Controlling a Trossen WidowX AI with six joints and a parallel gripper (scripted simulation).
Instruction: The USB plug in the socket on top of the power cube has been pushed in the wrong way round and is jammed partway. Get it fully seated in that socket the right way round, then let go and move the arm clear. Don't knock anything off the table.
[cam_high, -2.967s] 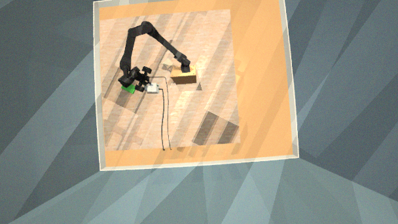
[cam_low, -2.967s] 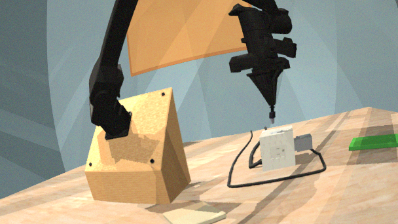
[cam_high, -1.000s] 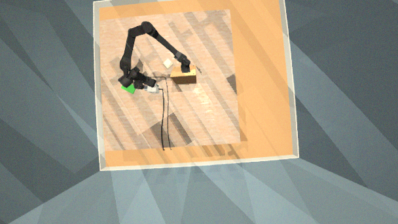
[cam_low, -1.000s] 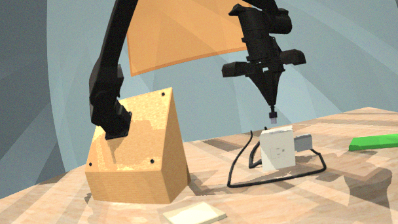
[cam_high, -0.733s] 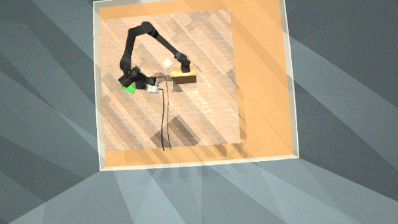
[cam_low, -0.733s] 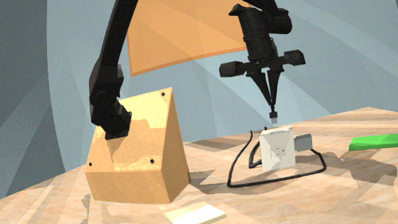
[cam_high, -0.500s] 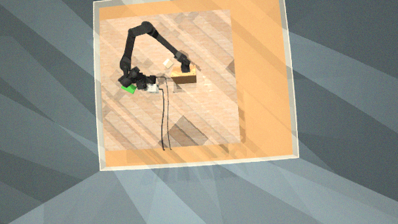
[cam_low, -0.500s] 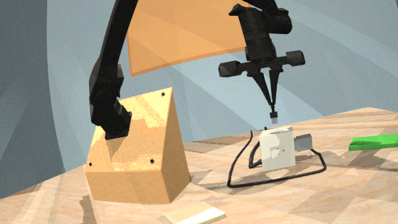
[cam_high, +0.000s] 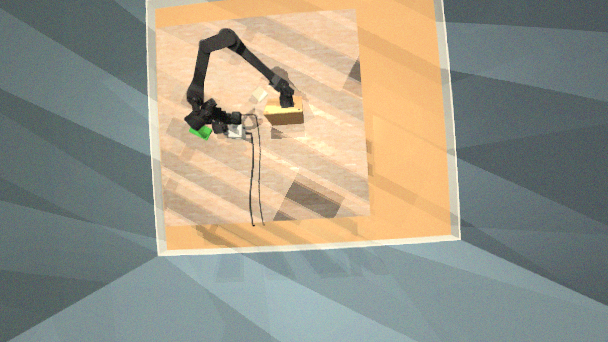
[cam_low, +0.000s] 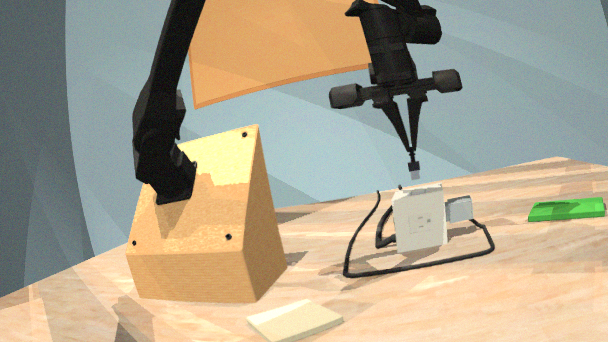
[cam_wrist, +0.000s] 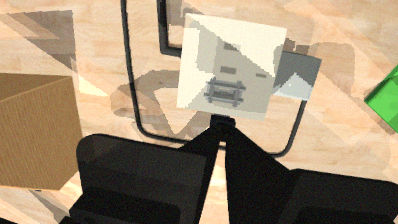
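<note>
Right now the black USB plug is 1 cm below my gripper tip. Also, from my gripper tip: green flat block: 25 cm ahead, 2 cm to the right, 13 cm below; pale tile: 14 cm behind, 21 cm to the right, 13 cm below.
</note>
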